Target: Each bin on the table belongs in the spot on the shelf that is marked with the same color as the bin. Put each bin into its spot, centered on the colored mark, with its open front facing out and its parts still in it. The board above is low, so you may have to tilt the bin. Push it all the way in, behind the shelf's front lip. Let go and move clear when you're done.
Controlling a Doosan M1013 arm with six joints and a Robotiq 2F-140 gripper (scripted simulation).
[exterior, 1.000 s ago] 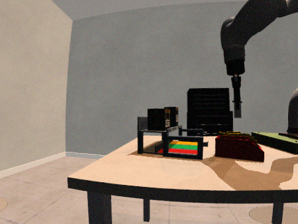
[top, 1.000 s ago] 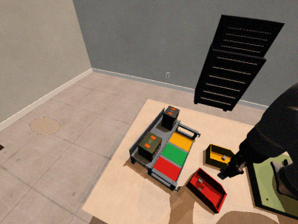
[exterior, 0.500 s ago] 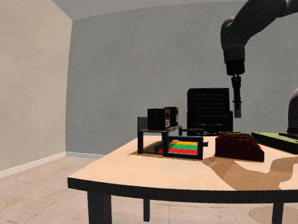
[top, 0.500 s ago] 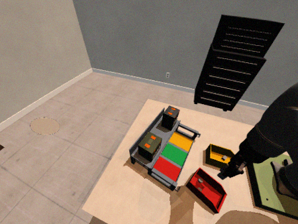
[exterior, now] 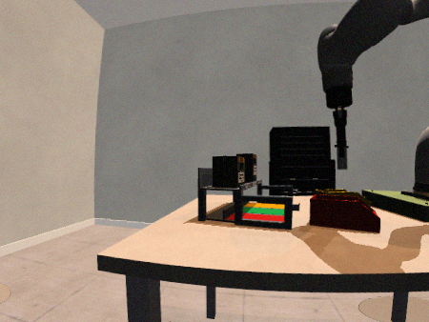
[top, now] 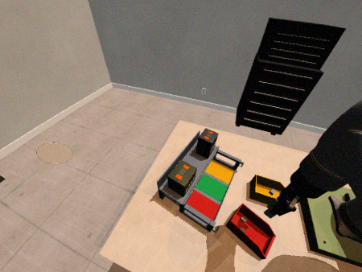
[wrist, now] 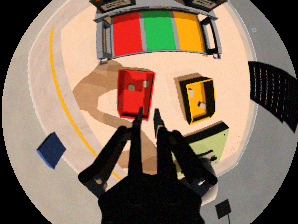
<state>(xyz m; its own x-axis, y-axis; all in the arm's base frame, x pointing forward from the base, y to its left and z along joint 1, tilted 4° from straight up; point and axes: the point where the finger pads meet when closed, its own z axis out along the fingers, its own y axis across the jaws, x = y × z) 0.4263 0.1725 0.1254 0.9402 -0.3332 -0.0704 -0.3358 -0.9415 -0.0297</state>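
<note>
The red bin is 1 cm ahead of my hand, 4 cm to the left of it and 15 cm below it. Round my hand: yellow bin (5 cm behind, 17 cm to the right, 15 cm below); then dark box (31 cm ahead, 22 cm to the right, 3 cm below).
</note>
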